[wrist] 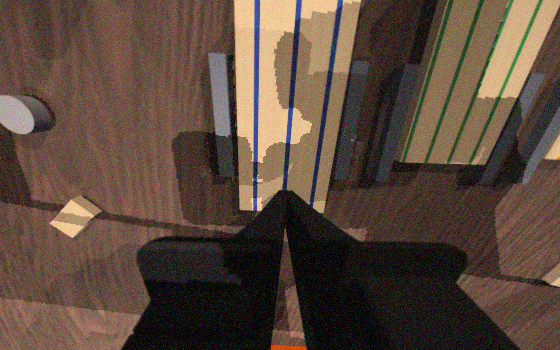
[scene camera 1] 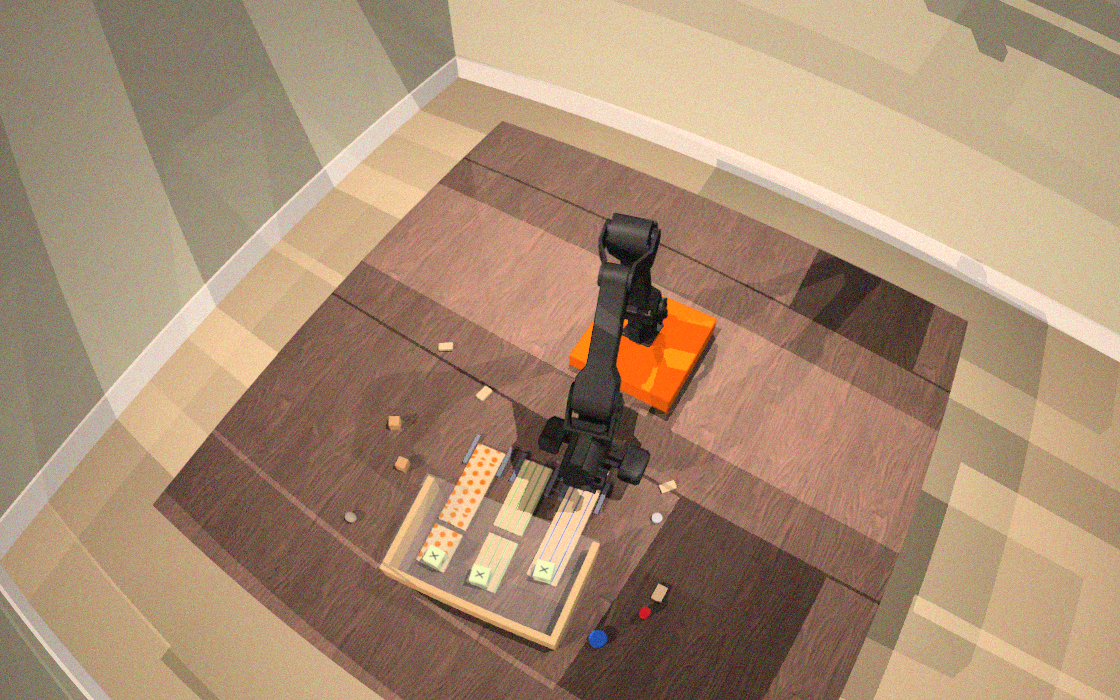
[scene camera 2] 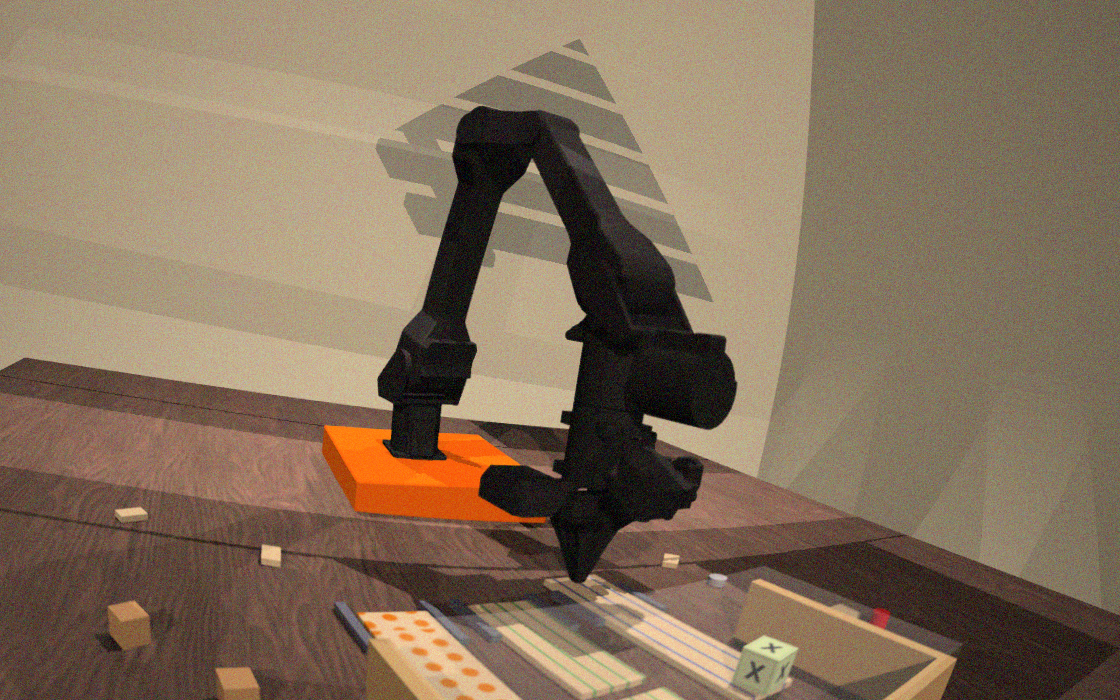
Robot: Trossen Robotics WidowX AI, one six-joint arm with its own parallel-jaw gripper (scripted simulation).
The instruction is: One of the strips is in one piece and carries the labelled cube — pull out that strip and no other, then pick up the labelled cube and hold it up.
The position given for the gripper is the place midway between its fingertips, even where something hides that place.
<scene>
In view: the gripper [scene camera 2: 576, 581].
The gripper also shows in the wrist view [wrist: 284, 196] and in scene camera 1 [scene camera 1: 592, 470].
</scene>
